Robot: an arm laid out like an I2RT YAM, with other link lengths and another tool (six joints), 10 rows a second.
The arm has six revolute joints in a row. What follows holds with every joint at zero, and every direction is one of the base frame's. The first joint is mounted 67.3 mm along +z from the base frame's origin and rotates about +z. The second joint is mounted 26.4 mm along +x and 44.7 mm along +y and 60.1 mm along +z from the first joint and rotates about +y. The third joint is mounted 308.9 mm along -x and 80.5 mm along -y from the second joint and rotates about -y. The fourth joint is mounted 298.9 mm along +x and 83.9 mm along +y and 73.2 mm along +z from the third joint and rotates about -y. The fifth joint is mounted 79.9 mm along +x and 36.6 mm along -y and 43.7 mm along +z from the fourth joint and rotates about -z. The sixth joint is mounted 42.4 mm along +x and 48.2 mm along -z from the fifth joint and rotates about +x. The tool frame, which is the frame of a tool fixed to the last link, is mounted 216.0 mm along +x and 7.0 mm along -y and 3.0 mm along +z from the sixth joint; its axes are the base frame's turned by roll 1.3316, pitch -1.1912 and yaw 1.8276 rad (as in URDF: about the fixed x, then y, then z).
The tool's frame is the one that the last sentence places.
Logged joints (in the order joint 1, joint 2, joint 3, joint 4, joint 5, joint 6), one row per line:
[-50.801, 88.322, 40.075, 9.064, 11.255, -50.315]
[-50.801, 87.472, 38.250, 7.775, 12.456, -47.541]
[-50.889, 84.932, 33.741, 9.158, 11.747, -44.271]
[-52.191, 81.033, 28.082, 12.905, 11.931, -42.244]
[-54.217, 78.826, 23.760, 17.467, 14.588, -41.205]
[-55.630, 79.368, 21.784, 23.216, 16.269, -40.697]
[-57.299, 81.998, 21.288, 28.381, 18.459, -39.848]
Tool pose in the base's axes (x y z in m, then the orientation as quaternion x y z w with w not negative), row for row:
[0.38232, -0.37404, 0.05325, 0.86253, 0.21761, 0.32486, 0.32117]
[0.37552, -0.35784, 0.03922, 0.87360, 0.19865, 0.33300, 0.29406]
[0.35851, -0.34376, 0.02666, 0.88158, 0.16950, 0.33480, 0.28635]
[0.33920, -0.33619, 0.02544, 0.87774, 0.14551, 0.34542, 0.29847]
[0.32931, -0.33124, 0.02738, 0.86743, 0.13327, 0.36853, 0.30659]
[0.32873, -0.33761, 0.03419, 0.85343, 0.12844, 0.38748, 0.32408]
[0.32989, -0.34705, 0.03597, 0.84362, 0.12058, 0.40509, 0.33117]
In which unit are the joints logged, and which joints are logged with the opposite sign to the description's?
The joints are logged in degrees. Opposite sign: joint 5.
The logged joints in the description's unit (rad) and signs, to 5 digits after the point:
[-0.88664, 1.54151, 0.69944, 0.15820, -0.19644, -0.87816]
[-0.88664, 1.52667, 0.66759, 0.13570, -0.21740, -0.82975]
[-0.88818, 1.48234, 0.58889, 0.15984, -0.20502, -0.77267]
[-0.91090, 1.41429, 0.49012, 0.22523, -0.20824, -0.73730]
[-0.94627, 1.37577, 0.41469, 0.30486, -0.25461, -0.71916]
[-0.97093, 1.38523, 0.38020, 0.40520, -0.28395, -0.71030]
[-1.00006, 1.43114, 0.37155, 0.49534, -0.32217, -0.69548]

